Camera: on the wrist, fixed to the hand. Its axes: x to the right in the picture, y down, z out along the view.
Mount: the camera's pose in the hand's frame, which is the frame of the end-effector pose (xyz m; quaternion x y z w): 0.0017 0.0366 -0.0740 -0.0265 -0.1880 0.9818 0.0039
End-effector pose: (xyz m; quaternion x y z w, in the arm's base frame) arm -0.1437 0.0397 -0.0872 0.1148 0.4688 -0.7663 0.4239
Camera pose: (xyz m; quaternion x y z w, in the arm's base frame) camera -0.1334 0.0918 -0.1504 0.3054 -0.1703 0.4041 0.8452
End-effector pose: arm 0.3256 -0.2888 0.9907 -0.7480 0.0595 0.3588 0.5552
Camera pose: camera 0.3438 -0.3667 0.9702 -0.1082 -0.6207 -0.6887 0.3587
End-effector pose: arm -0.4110 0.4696 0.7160 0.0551 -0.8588 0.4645 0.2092
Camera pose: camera -0.4003 0.5511 0.7239 0.7611 0.1091 -0.1741 0.6152
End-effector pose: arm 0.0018 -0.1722 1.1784 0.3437 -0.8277 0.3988 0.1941
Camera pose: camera -0.0224 -0.0979 1.2050 0.7415 0.3877 -0.1056 0.5373
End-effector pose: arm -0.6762 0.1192 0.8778 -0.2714 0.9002 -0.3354 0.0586
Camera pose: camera -0.7154 0.1836 0.9115 0.8182 0.2679 0.1311 0.4916
